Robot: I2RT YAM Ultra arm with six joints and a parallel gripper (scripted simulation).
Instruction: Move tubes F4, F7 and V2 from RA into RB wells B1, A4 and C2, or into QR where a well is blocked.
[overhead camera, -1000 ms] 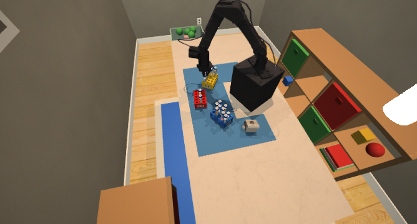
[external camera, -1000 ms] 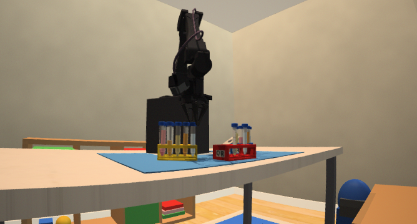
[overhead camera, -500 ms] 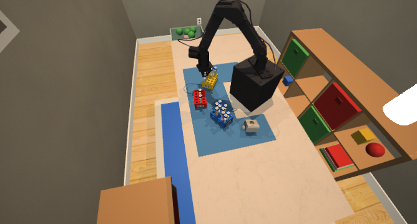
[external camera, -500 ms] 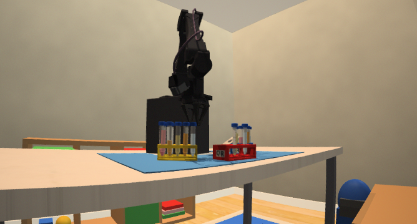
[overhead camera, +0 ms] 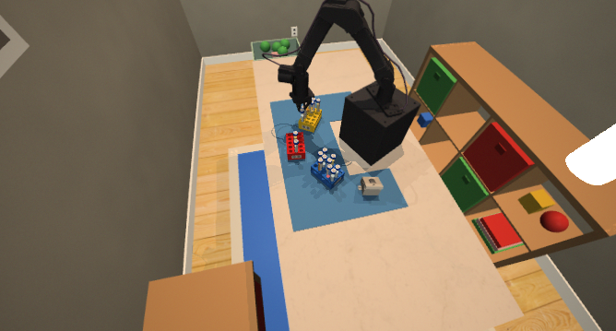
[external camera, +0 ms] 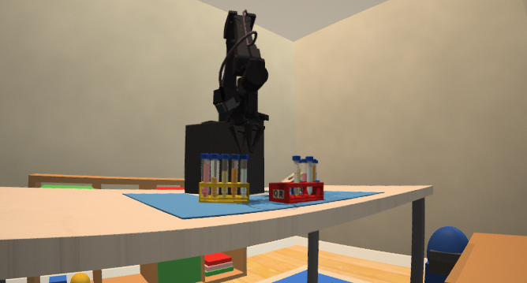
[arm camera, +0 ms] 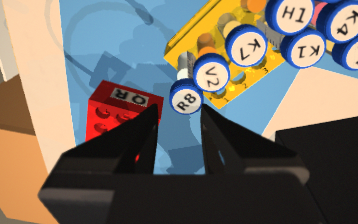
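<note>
My hand is 120 mm to the right of the tube, 70 mm short of it and 70 mm above it. From my hand the other things lie so: red rack (120 mm to the left, 110 mm below, 70 mm ahead); tube R8 (70 mm below, 10 mm to the right); rack RB (110 mm below, 60 mm behind, 30 mm to the right).
</note>
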